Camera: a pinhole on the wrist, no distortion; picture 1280 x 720 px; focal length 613.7 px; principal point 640.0 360.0 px. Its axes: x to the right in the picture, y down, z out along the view. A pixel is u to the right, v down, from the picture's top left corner.
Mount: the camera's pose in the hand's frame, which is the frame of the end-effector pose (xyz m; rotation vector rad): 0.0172 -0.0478 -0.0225 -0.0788 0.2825 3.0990
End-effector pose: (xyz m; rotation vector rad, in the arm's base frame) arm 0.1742 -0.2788 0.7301 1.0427 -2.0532 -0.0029
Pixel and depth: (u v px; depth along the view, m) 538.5 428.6 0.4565
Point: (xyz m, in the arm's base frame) -0.1285 -0.4836 0.4766
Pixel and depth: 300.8 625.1 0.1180
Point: 0.1318 -0.4163 0.6824
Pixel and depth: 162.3 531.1 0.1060
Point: 0.1231 -0.4117 0.7108
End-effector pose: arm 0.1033 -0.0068 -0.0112 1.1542 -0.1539 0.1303
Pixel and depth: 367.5 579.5 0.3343
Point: 0.2476 -0.3539 0.0516
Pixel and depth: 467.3 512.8 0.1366
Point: 0.1543 -0.1384 -0.0063
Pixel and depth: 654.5 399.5 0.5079
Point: 0.0552 -0.4437 0.1870
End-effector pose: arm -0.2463 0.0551 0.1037 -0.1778 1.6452 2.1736
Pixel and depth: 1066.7 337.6 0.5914
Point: 0.1757 0.4364 0.4853
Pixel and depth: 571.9 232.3 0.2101
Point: -0.2632 0.2230 0.1747
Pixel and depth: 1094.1 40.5 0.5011
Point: 0.0242 0.2784 0.6235
